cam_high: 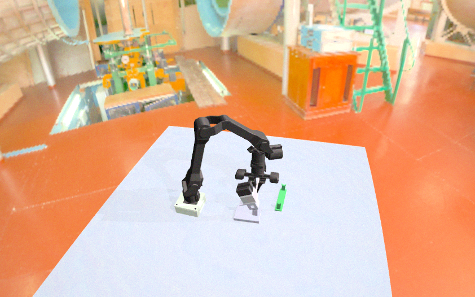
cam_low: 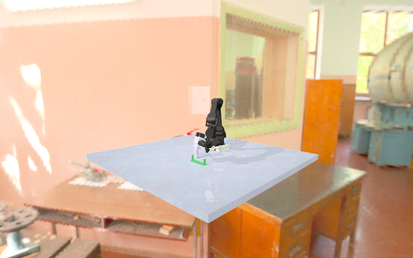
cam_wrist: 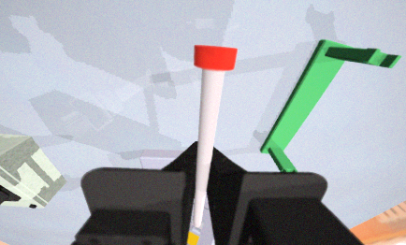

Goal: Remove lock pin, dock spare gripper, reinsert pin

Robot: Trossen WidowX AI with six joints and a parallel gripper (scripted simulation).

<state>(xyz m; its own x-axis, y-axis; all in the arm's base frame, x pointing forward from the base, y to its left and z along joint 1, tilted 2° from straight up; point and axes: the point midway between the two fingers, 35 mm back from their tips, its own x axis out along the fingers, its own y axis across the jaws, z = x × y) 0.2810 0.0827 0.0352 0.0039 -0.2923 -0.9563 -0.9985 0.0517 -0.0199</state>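
The mount is 90 mm to the right of my gripper tip and 20 mm behind it. Round my gripper tip: spare gripper (90 mm to the right, 80 mm above, 20 mm behind); green cradle (110 mm ahead, 20 mm below, 10 mm to the left).
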